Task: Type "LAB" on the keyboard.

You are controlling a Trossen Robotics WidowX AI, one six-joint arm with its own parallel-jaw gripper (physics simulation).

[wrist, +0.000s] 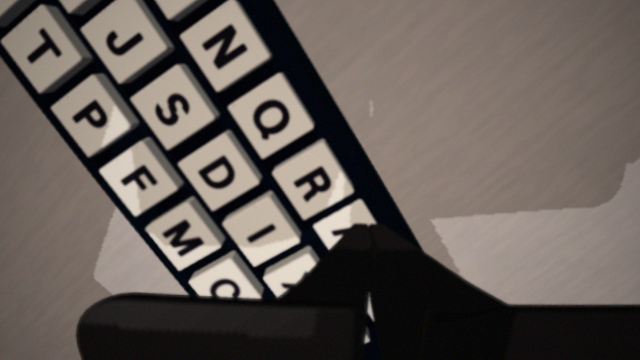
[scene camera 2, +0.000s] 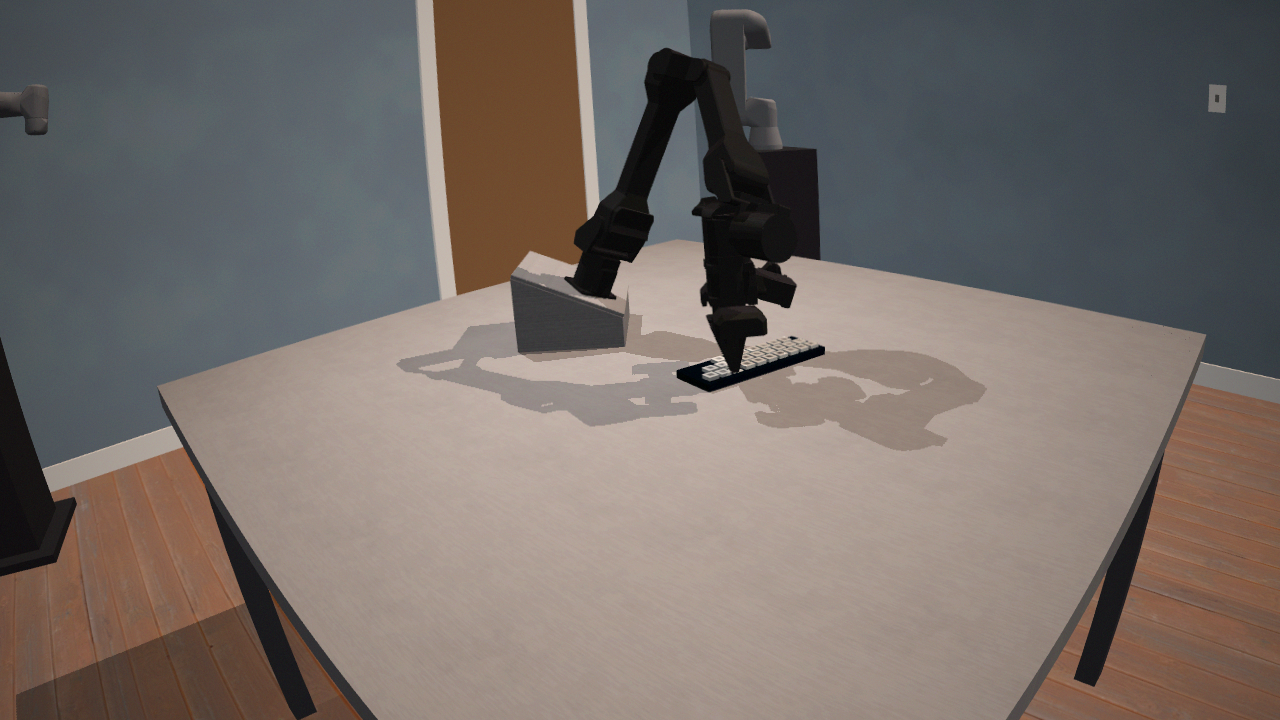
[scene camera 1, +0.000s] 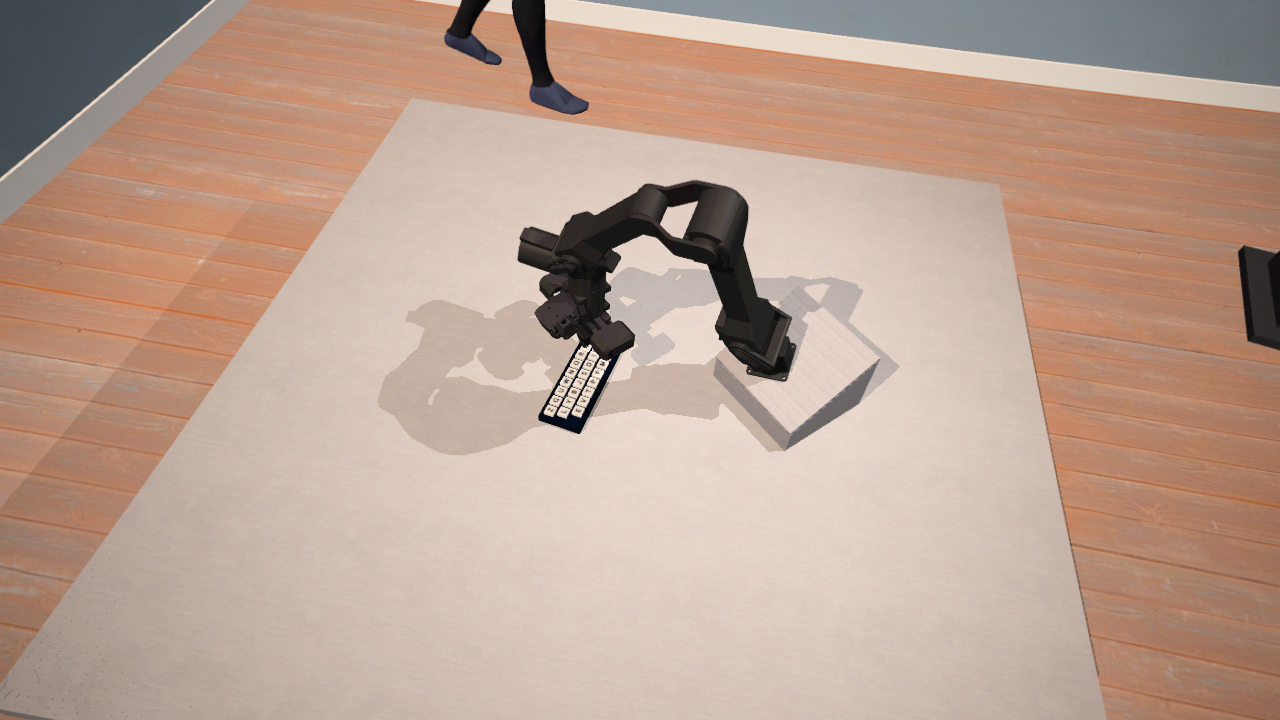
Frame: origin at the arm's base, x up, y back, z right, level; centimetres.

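Seen in the pictures: gripper, fingertip midpoint: (wrist: 367, 238) (scene camera 2: 734, 371) (scene camera 1: 585, 345); arm's base, origin of the base link: (scene camera 2: 589, 289) (scene camera 1: 771, 359).
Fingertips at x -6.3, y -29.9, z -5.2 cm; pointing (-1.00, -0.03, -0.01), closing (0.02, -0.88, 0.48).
Observation:
Pixels of each thing's top centre, then the offset from my fingertips to it. Level surfaces: height alone.
- dark keyboard, middle of its top: (wrist: 183, 125) (scene camera 2: 754, 354) (scene camera 1: 585, 371) dx +0.5, dy +2.6, dz -5.3 cm
- R key, middle of its top: (wrist: 313, 183) (scene camera 2: 746, 363) (scene camera 1: 581, 354) dx +0.5, dy +0.5, dz -2.4 cm
- L key, middle of its top: (scene camera 1: 563, 411) dx +0.5, dy +3.1, dz -13.8 cm
- B key, middle of its top: (scene camera 1: 574, 392) dx +0.5, dy +2.9, dz -9.8 cm
- pale table, its level: dx -1.1 cm
The dark keyboard (scene camera 1: 563, 425) (scene camera 2: 693, 376) (wrist: 310, 85) lies flat on the table, with rows of cream letter keys. In the wrist view, the A key (wrist: 345, 219) is next to the R key (wrist: 313, 180) and partly covered by the fingertips. In scene camera 1, the L key (scene camera 1: 563, 412) is at the near end and the B key (scene camera 1: 574, 392) lies two keys along the same row. My gripper (scene camera 2: 735, 368) (wrist: 367, 238) is shut and empty, pointing down with its tips low at the A key. Whether they press it cannot be told. The fingertips are hidden in scene camera 1.
My arm stands on a wedge-shaped block (scene camera 1: 805, 380) (scene camera 2: 568, 317) beside the keyboard, on the pale table (scene camera 1: 626, 582) (scene camera 2: 626, 555). A person's legs (scene camera 1: 532, 44) show beyond the far table edge. Another grey arm (scene camera 2: 729, 67) stands on a dark pedestal (scene camera 2: 796, 197) behind the table.

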